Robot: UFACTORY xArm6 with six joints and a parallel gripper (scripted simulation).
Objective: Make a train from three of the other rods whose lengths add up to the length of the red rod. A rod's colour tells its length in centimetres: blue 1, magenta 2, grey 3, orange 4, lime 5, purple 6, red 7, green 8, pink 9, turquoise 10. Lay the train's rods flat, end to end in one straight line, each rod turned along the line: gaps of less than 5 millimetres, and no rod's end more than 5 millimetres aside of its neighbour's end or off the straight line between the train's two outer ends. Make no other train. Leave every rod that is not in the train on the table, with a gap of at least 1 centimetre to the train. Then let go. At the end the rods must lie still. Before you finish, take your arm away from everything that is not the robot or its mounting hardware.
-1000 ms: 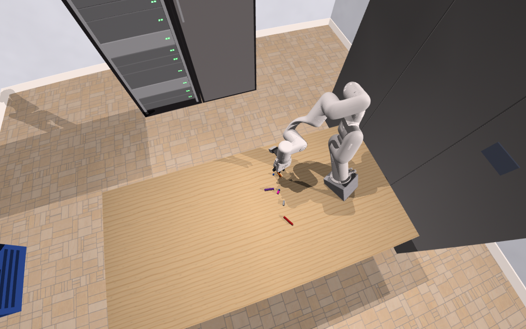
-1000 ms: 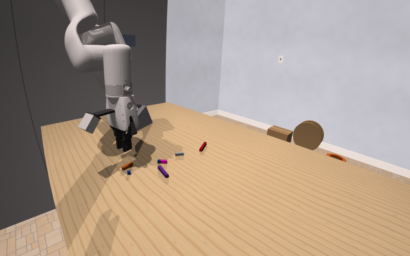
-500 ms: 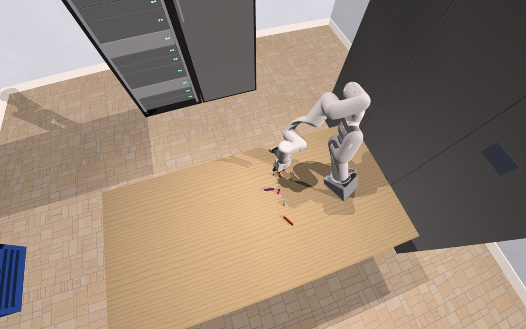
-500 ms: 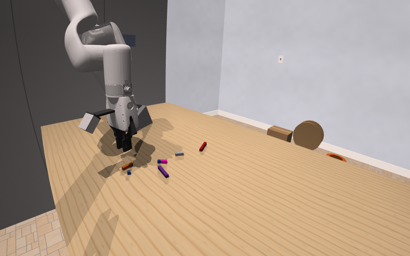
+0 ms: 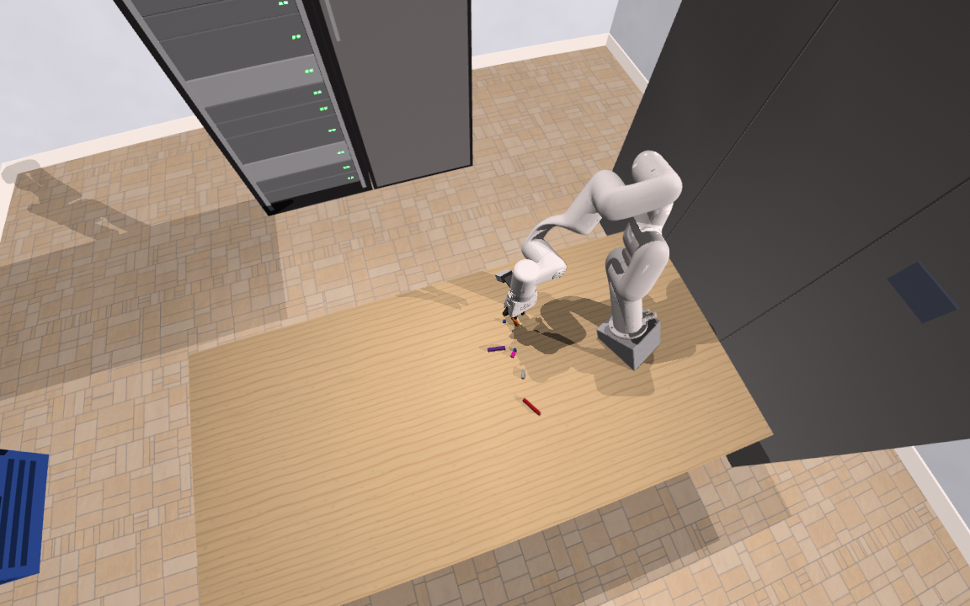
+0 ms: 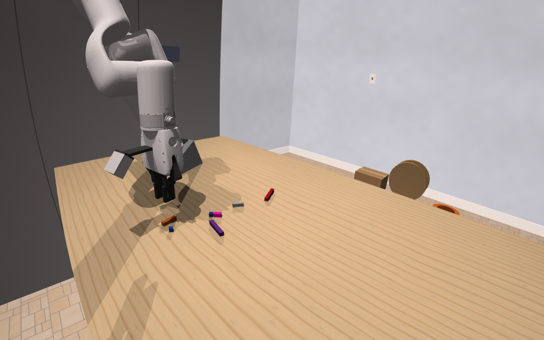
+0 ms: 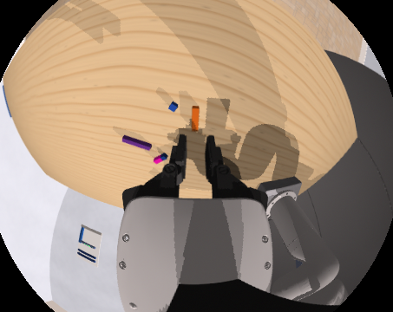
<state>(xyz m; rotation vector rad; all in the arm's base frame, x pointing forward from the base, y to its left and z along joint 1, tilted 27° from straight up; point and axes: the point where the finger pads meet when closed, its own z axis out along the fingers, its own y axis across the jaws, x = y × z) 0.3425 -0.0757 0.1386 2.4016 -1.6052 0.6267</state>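
The orange rod is 80 mm below my hand. The rest, counted from my hand: purple rod (90 mm ahead, 90 mm to the left, 80 mm below); then magenta rod (40 mm ahead, 120 mm to the left, 80 mm below); then grey rod (20 mm ahead, 190 mm to the left, 80 mm below).
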